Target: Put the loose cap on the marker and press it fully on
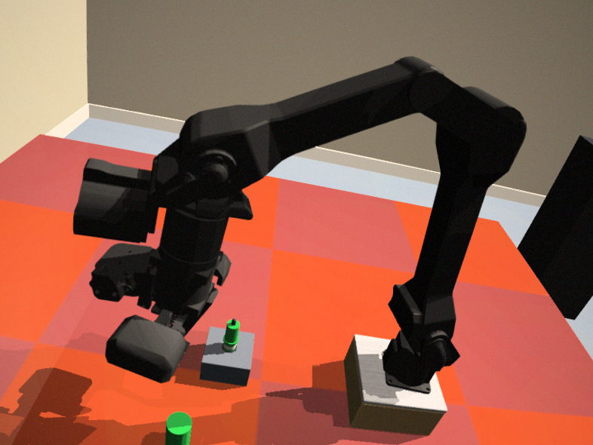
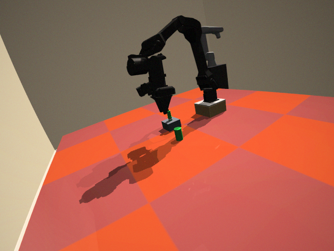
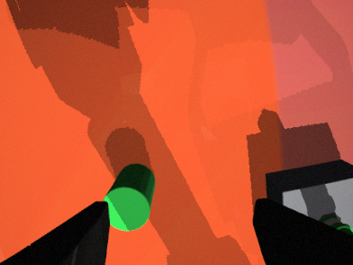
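Now: the green cap 9 cm below my gripper tip, 3 cm to the left of it and 3 cm behind it. From my gripper tip the other things lie so: holder block 10 cm to the right, 10 cm below, 6 cm behind.
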